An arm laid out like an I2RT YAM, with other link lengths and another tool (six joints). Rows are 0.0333 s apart.
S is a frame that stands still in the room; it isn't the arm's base.
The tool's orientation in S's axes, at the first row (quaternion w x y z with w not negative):
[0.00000, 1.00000, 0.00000, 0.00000]
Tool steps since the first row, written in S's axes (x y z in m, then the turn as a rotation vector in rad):
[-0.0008, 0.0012, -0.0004, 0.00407, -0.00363, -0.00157]
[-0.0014, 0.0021, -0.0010, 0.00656, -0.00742, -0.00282]
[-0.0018, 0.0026, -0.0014, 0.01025, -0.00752, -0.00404]
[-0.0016, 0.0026, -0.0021, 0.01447, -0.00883, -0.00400]
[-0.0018, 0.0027, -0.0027, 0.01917, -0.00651, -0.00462]
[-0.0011, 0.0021, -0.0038, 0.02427, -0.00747, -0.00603]
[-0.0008, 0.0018, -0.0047, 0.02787, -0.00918, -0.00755]
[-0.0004, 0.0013, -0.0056, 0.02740, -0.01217, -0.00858]
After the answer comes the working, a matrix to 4 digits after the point.
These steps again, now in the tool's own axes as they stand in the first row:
[-0.0008, -0.0012, 0.0004, 0.00407, 0.00363, 0.00157]
[-0.0014, -0.0021, 0.0010, 0.00656, 0.00742, 0.00282]
[-0.0018, -0.0026, 0.0014, 0.01025, 0.00752, 0.00404]
[-0.0016, -0.0026, 0.0021, 0.01447, 0.00883, 0.00400]
[-0.0018, -0.0027, 0.0027, 0.01917, 0.00651, 0.00462]
[-0.0011, -0.0021, 0.0038, 0.02427, 0.00747, 0.00603]
[-0.0008, -0.0018, 0.0047, 0.02787, 0.00918, 0.00755]
[-0.0004, -0.0013, 0.0056, 0.02740, 0.01217, 0.00858]

The tool's axes in the first row as the columns of a matrix, in S's axes (rounded; the answer above uses it unrounded):
[1.0000, 0.0000, 0.0000]
[0.0000, -1.0000, 0.0000]
[0.0000, 0.0000, -1.0000]

